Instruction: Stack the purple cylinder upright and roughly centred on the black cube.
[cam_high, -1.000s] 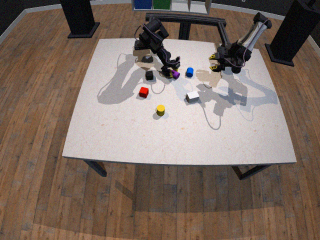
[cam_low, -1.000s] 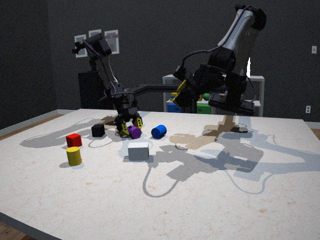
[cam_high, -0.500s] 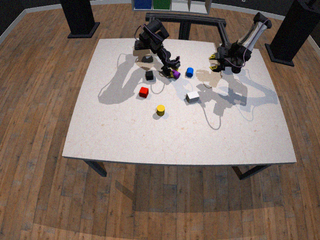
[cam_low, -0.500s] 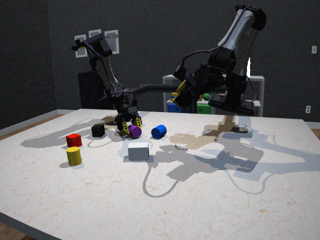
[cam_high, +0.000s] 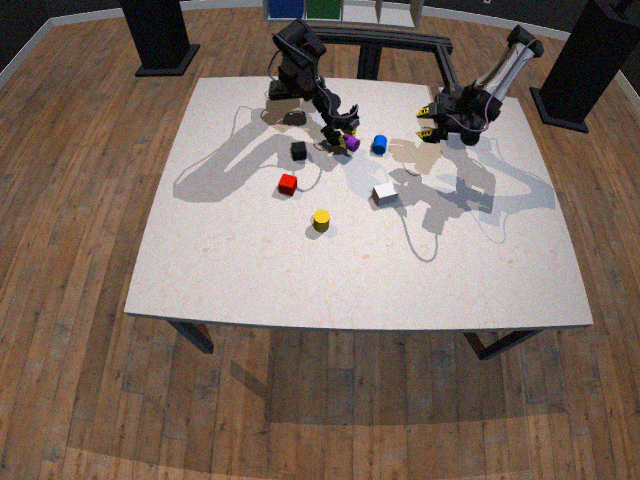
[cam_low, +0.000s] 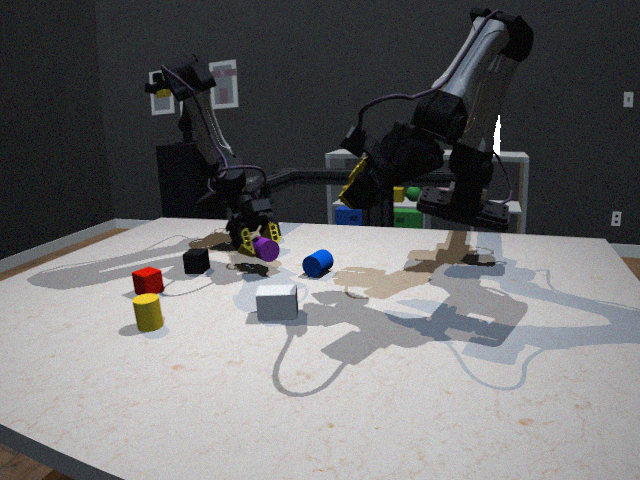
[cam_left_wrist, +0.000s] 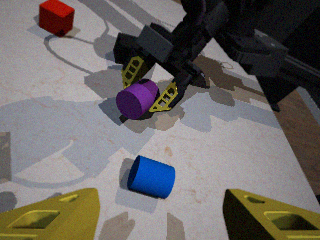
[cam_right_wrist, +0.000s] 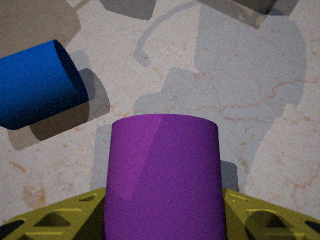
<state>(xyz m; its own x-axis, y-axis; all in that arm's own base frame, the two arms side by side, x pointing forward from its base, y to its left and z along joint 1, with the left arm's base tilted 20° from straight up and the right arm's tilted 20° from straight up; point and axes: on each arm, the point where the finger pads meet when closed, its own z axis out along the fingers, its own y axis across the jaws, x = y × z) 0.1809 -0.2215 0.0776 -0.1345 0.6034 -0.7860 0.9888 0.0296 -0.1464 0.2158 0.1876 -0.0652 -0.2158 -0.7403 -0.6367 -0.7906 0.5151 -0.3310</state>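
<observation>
Right now the black cube is 170 mm to the right of my right hand, 40 mm ahead of it and 30 mm below it. From my right hand the other things lie so: purple cylinder 10 mm to the left; then blue cylinder 120 mm to the left, 40 mm behind, 30 mm below; then white block 180 mm ahead, 140 mm to the left, 30 mm below.
</observation>
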